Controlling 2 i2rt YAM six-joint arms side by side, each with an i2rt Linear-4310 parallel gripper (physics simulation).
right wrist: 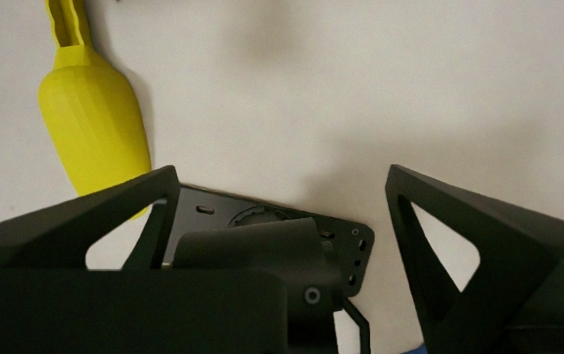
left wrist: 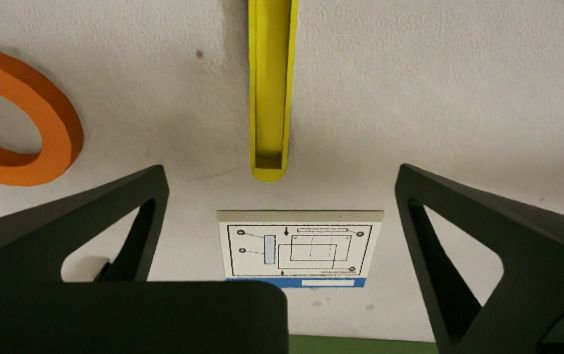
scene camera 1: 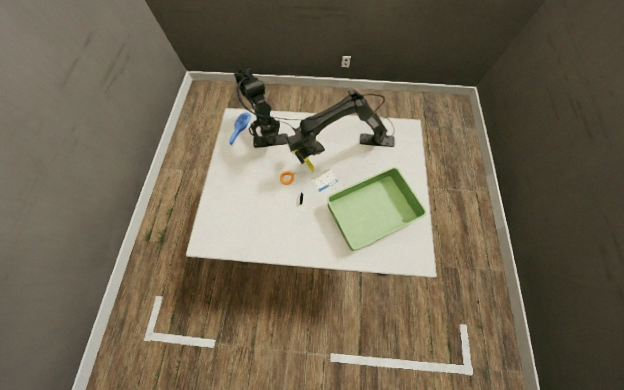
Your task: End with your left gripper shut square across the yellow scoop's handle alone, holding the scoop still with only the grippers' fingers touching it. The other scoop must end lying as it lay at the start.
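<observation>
The yellow scoop lies on the table. In scene camera 1 its handle end shows and the left arm hides most of the rest; its bowl shows at the left of the right wrist view. My left gripper is open and empty above the scoop, with the handle's end midway between the fingers in its wrist view. My right gripper is open and empty, with the scoop's bowl beyond its left finger; it is hard to make out in scene camera 1. The blue scoop lies at the table's back left.
An orange ring lies near the yellow handle. A printed card lies in front of the handle's end. A small black object lies on the table. A green bin stands at the right.
</observation>
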